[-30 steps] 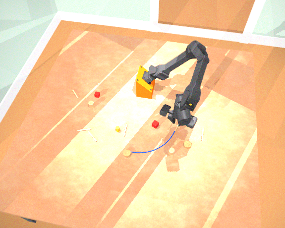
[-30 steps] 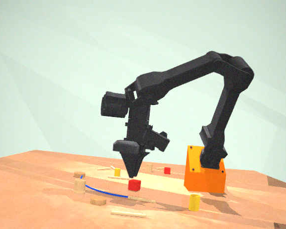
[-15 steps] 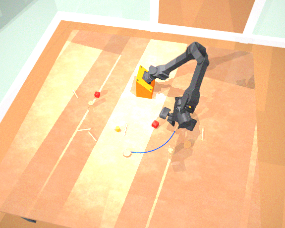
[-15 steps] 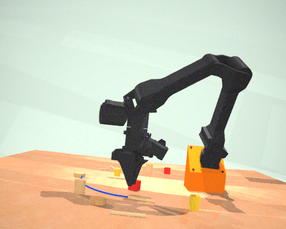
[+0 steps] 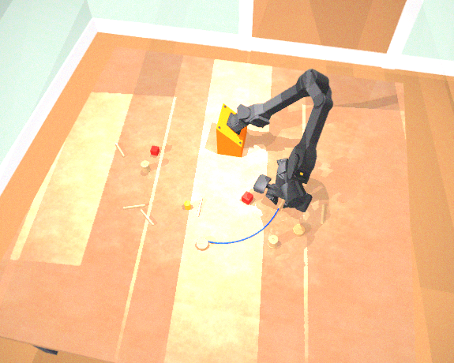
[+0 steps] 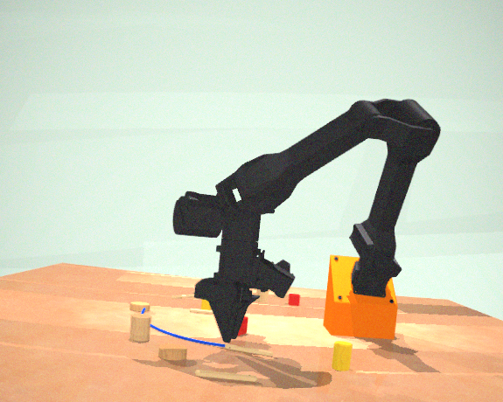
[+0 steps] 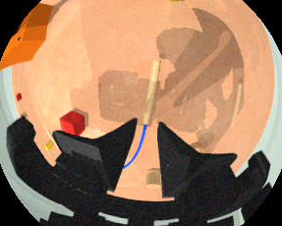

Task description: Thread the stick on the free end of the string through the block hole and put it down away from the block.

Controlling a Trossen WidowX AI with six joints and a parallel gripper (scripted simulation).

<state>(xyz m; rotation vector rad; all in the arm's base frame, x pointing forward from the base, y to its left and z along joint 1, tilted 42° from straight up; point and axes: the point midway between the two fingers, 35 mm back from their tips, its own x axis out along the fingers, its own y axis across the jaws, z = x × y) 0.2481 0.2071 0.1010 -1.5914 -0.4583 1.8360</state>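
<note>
Right now the thin wooden stick is 2 cm behind my gripper tip and 1 cm below it. From my gripper tip the other things lie so: red cube 12 cm to the right; then loose stick 15 cm to the left, 2 cm behind, 1 cm below; then round wooden button 22 cm to the right, 20 cm ahead, 1 cm below.
</note>
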